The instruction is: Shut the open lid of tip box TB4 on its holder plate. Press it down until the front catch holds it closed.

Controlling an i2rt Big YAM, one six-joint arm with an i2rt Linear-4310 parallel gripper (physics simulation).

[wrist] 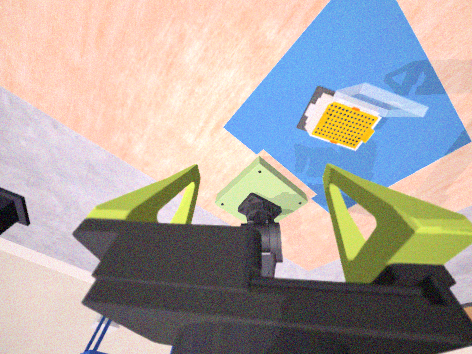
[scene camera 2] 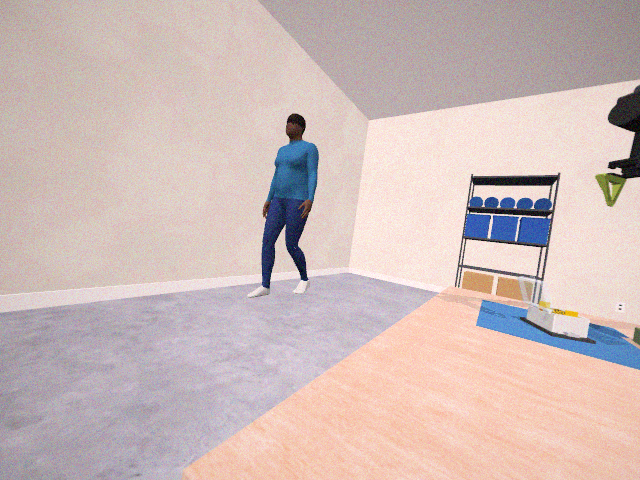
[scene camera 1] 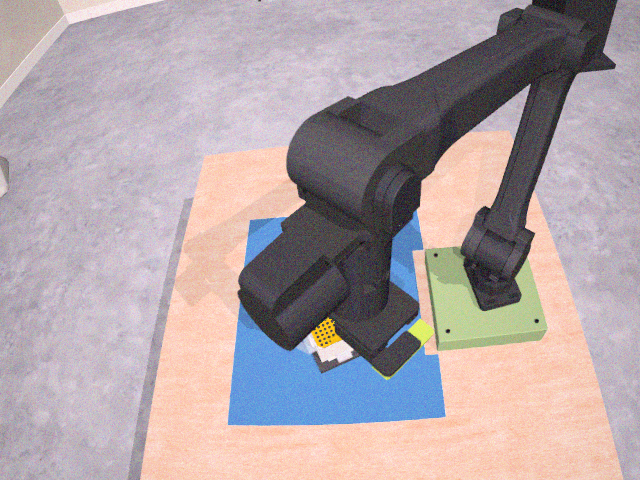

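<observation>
The tip box has a white body and a yellow perforated rack inside. It sits on a dark holder plate on the blue mat. Its clear lid stands open, tilted up from one side of the box. In scene camera 1 the arm covers much of the box, and no TB4 label is readable. My gripper is open and empty, with lime fingers spread wide. It hangs well above the table, apart from the box and lid; one finger does not show clearly in scene camera 2.
The blue mat lies on the wooden table. The arm's base stands on a green block beside the mat. A person and a shelf rack are beyond the table.
</observation>
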